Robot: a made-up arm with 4 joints.
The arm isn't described. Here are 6 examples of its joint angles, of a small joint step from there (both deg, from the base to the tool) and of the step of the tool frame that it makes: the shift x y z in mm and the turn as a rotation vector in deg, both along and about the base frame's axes.
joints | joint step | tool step
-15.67 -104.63 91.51 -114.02 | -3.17 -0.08 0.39 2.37 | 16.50 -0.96 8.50 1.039 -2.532 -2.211
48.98 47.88 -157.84 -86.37 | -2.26 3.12 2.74 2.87 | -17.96 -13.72 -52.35 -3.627 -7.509 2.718
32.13 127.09 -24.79 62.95 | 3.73 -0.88 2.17 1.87 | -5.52 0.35 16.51 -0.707 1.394 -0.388
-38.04 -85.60 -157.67 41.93 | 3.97 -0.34 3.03 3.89 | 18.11 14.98 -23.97 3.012 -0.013 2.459
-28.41 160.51 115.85 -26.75 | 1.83 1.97 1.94 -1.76 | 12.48 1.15 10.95 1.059 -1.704 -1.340
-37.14 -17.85 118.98 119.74 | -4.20 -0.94 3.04 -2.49 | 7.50 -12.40 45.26 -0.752 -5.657 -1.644
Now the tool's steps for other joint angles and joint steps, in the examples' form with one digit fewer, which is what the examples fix.
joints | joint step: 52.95 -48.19 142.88 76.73 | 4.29 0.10 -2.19 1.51
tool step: -33.0 5.6 8.7 1.22 5.94 -0.15
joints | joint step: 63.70 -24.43 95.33 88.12 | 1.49 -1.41 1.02 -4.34
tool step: 17.4 -16.7 14.4 -0.80 2.59 3.84
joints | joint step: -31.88 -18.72 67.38 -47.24 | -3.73 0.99 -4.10 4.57
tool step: -14.8 -30.2 4.8 3.92 -1.58 -0.09
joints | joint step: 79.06 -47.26 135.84 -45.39 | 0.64 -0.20 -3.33 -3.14
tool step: 6.2 29.7 -30.7 -0.28 4.41 3.92
